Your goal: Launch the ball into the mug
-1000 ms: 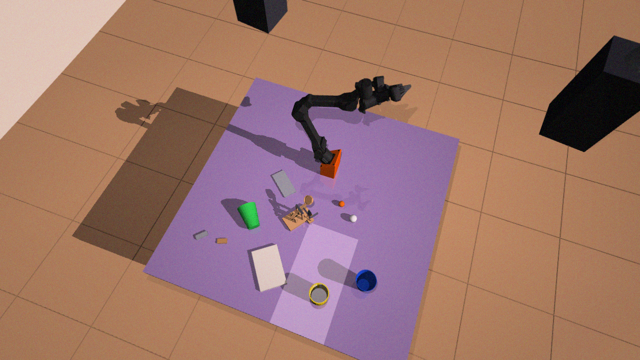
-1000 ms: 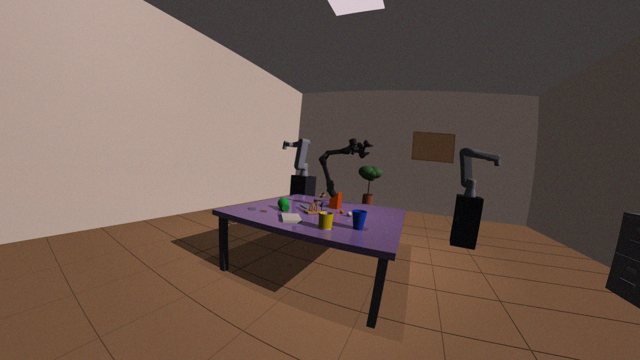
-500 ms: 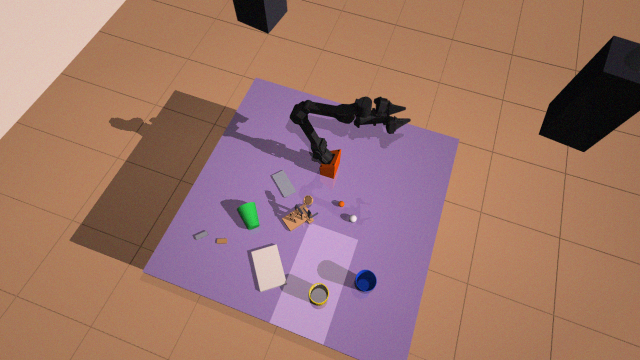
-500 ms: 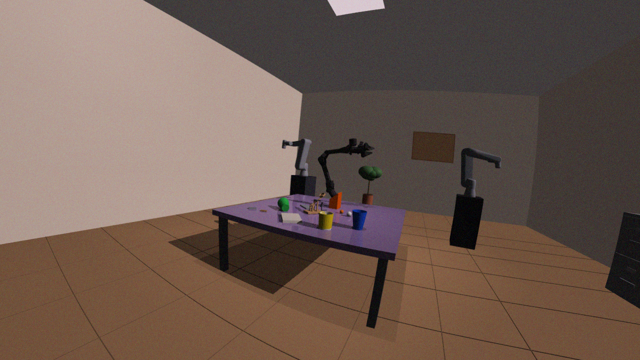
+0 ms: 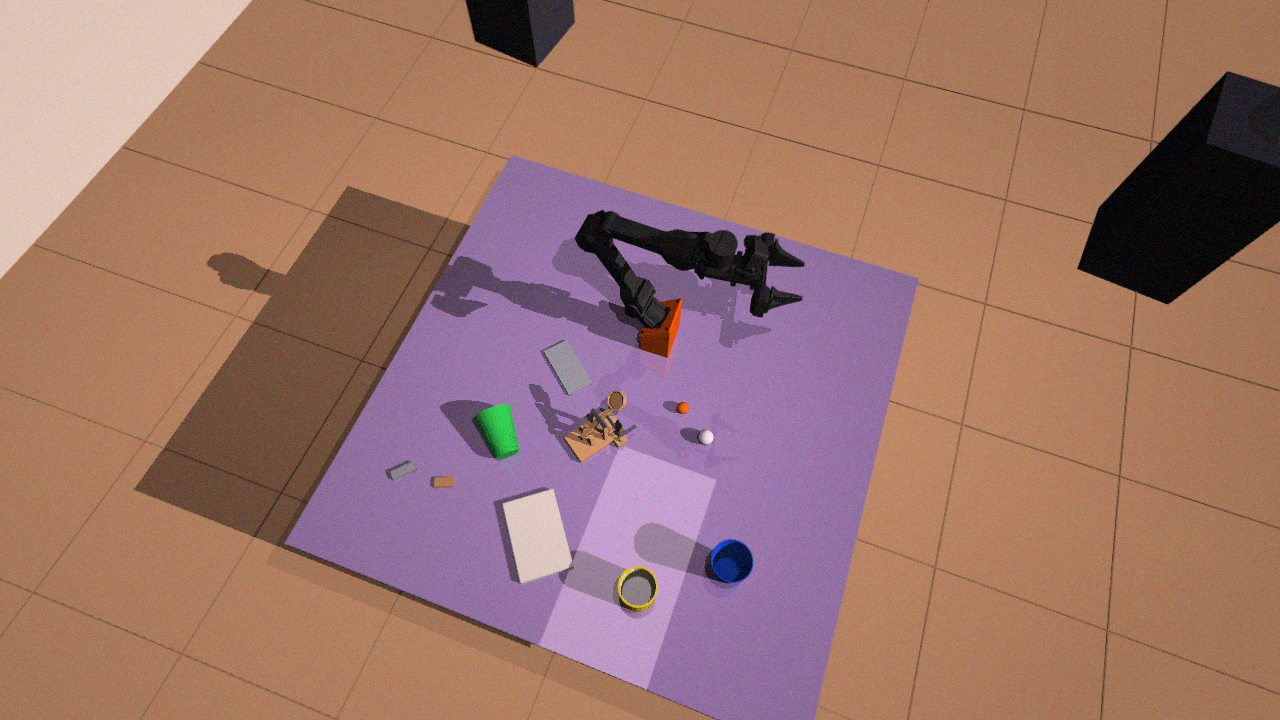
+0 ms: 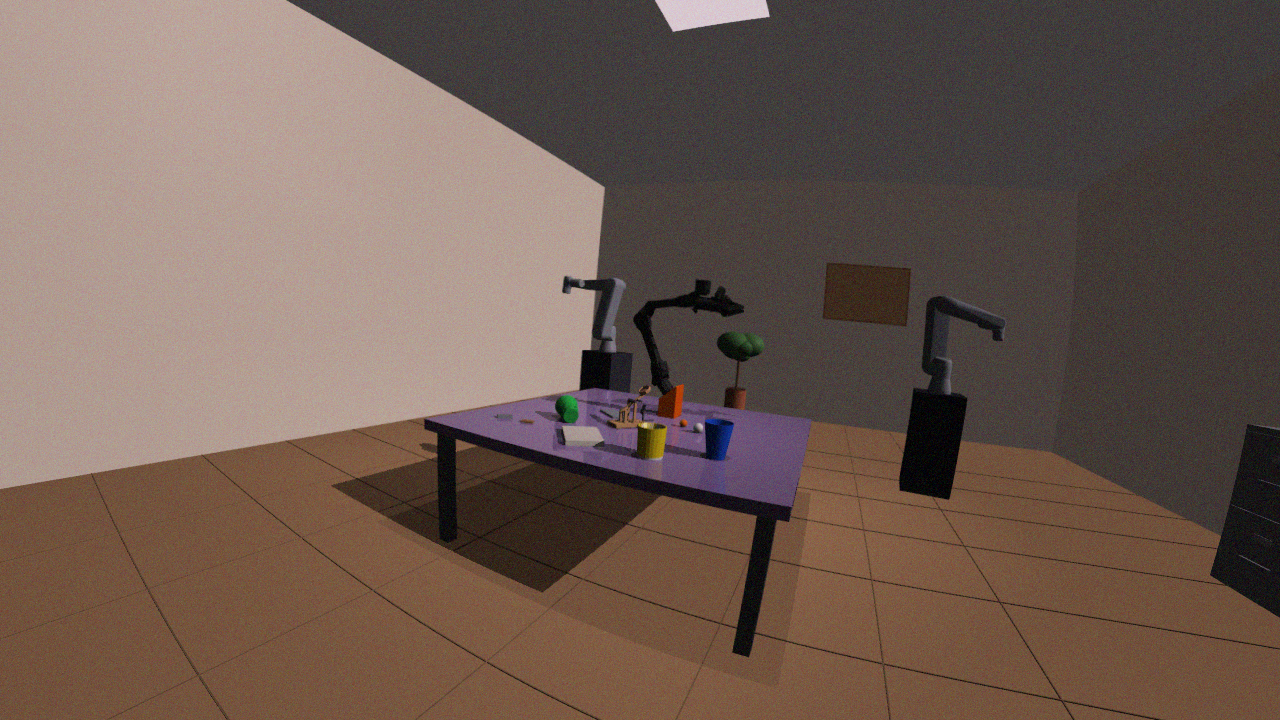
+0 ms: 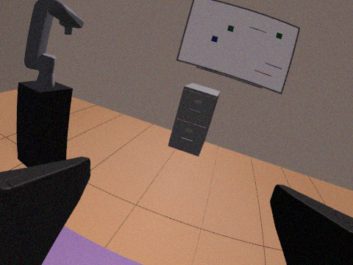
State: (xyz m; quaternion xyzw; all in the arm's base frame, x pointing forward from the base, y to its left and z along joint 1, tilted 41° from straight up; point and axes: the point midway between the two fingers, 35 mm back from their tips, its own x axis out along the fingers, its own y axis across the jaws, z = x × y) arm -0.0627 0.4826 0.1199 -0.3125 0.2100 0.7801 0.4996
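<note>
The tan wooden catapult lies 33 cm ahead of my gripper tip, 29 cm to the right of it and 44 cm below it. Round my gripper tip: white ball: 22 cm ahead, 7 cm to the right, 50 cm below; orange ball: 18 cm ahead, 16 cm to the right, 50 cm below; blue mug: 49 cm ahead, 13 cm to the left, 48 cm below.
</note>
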